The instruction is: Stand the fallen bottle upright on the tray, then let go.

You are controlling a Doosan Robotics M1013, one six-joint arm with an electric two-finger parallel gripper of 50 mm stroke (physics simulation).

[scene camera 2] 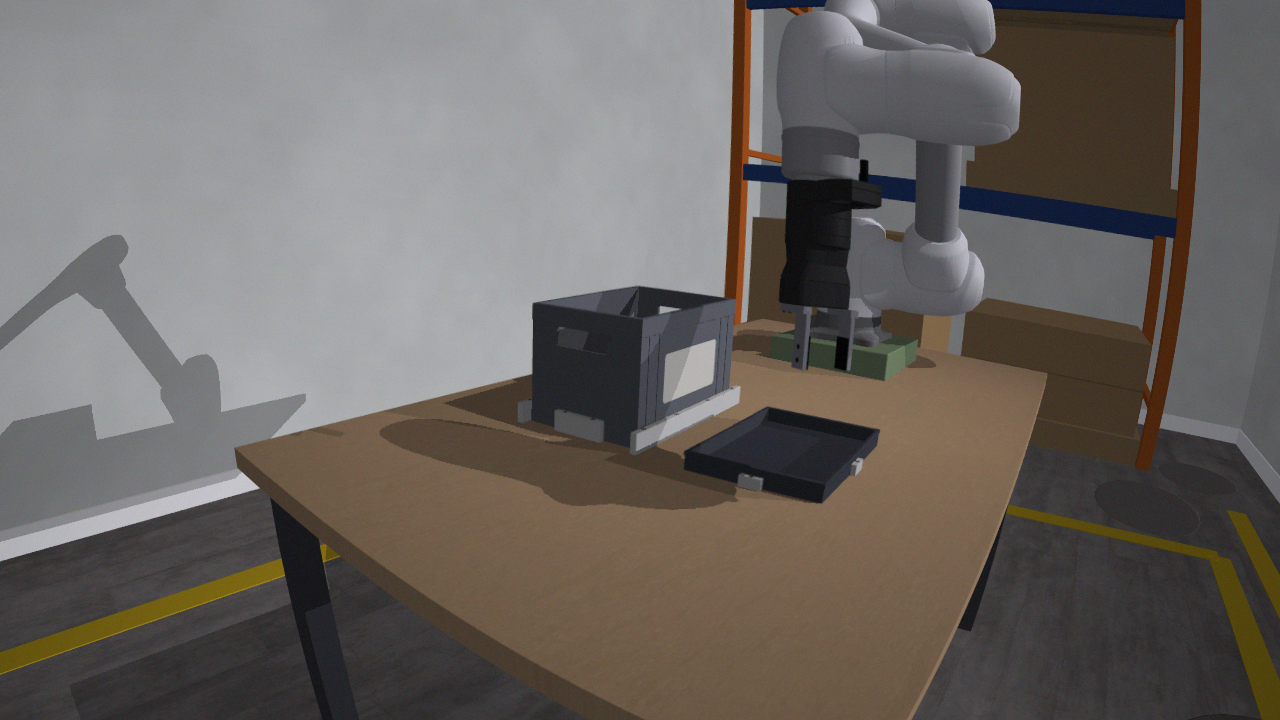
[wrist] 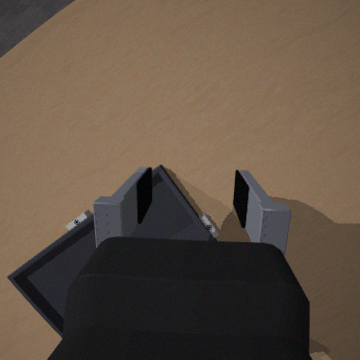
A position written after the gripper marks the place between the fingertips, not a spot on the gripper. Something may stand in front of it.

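Gripper [scene camera 2: 821, 369], visible. Gripper [wrist: 192, 185], likewise.
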